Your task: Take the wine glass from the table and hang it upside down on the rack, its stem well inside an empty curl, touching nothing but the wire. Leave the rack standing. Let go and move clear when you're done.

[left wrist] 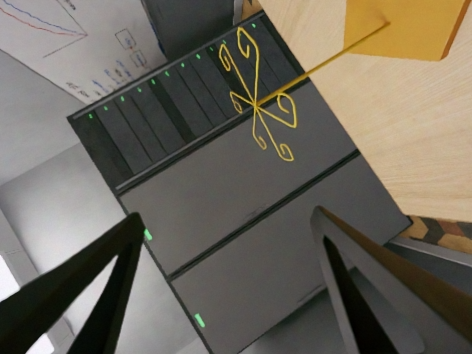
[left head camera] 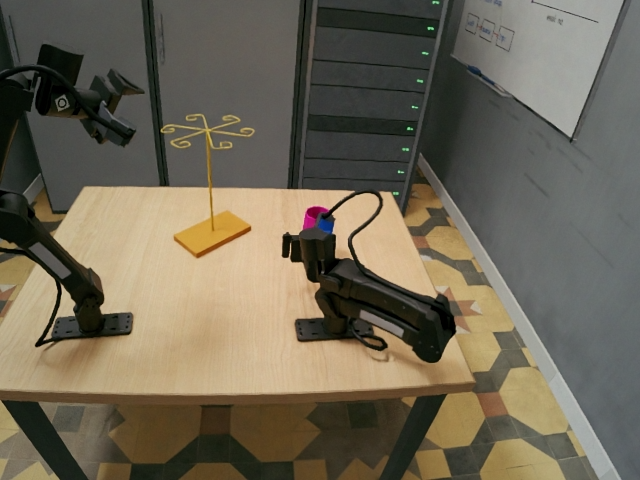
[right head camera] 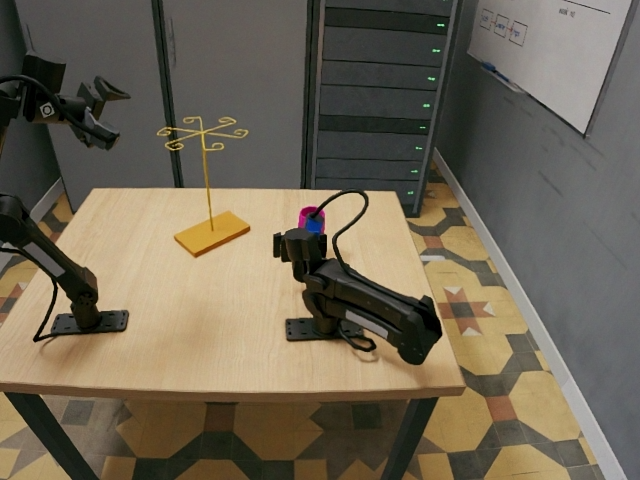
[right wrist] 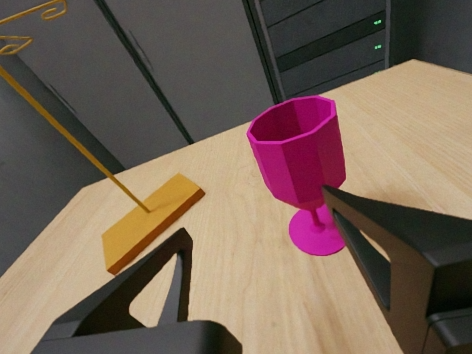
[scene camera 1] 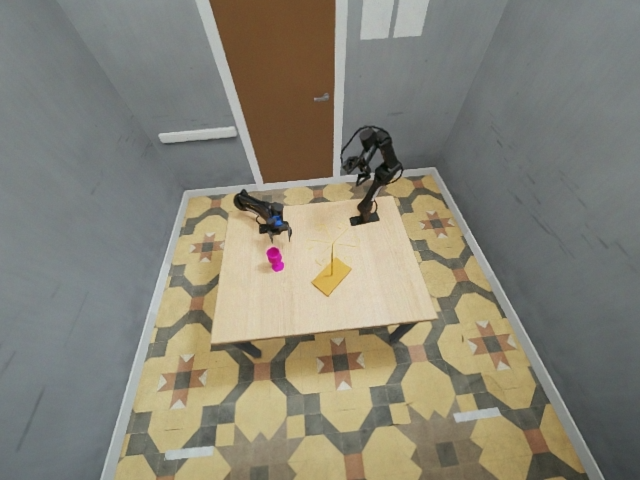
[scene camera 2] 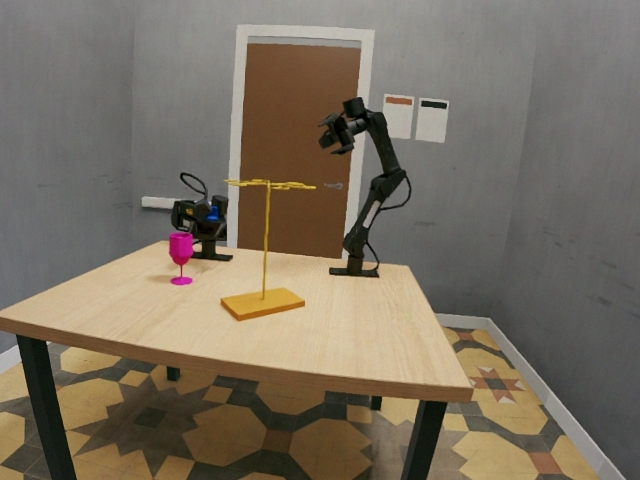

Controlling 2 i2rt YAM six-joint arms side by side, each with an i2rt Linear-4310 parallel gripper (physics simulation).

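Seen in the pictures: left gripper, fingertip midpoint: (left wrist: 228,216) (left head camera: 133,110) (right head camera: 121,114) (scene camera 1: 352,180) (scene camera 2: 325,139); right gripper, fingertip midpoint: (right wrist: 250,215) (scene camera 1: 281,243) (scene camera 2: 201,238); left arm's base, link origin: (left head camera: 93,327) (right head camera: 90,323) (scene camera 1: 364,219) (scene camera 2: 353,273); right arm's base, link origin: (left head camera: 334,329) (right head camera: 324,329) (scene camera 2: 208,257).
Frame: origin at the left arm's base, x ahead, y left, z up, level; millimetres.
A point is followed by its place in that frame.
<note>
A magenta wine glass (left head camera: 312,210) @(x 248, y -614, z 151 mm) (right head camera: 303,219) @(x 194, y -594, z 157 mm) (scene camera 1: 273,254) @(x 186, y -630, z 92 mm) (scene camera 2: 180,248) @(x 252, y -611, z 127 mm) (right wrist: 300,160) @(x 181, y -617, z 144 mm) stands upright on the table, mouth up. A yellow wire rack (left head camera: 196,242) @(x 301, y -269, z 20 mm) (right head camera: 196,242) @(x 301, y -273, z 20 mm) (scene camera 1: 326,281) @(x 393, y -361, z 20 mm) (scene camera 2: 248,308) @(x 432, y -355, z 20 mm) (left wrist: 410,30) @(x 345, y -279, z 20 mm) (right wrist: 135,235) @(x 307, y -308, z 20 mm) stands upright with several empty curls. My right gripper (scene camera 1: 281,240) @(x 150, y -571, z 141 mm) (right wrist: 250,215) @(x 150, y -571, z 141 mm) is open, low, a short way from the glass on the arm-base side; in the right wrist view its right fingertip hides part of the glass's foot. My left gripper (left head camera: 135,114) @(x 135, y -167, z 507 mm) (right head camera: 122,117) @(x 135, y -167, z 507 mm) (scene camera 2: 330,136) @(x 135, y -167, z 507 mm) (left wrist: 228,216) @(x 135, y -167, z 507 mm) is open and empty, high above the table.
The wooden table (left head camera: 206,335) @(x -59, y -288, z 0 mm) (right head camera: 206,335) @(x -67, y -311, z 0 mm) (scene camera 1: 248,315) @(x 479, y -819, z 0 mm) (scene camera 2: 336,335) @(x 517, y -114, z 0 mm) carries both arm bases. The rack's tall post (left head camera: 209,180) @(x 358, y -320, z 204 mm) (scene camera 2: 266,237) @(x 365, y -320, z 211 mm) and spread wire arms rise beside the glass, toward the left arm's side. Grey cabinets (left head camera: 227,77) stand behind the table.
</note>
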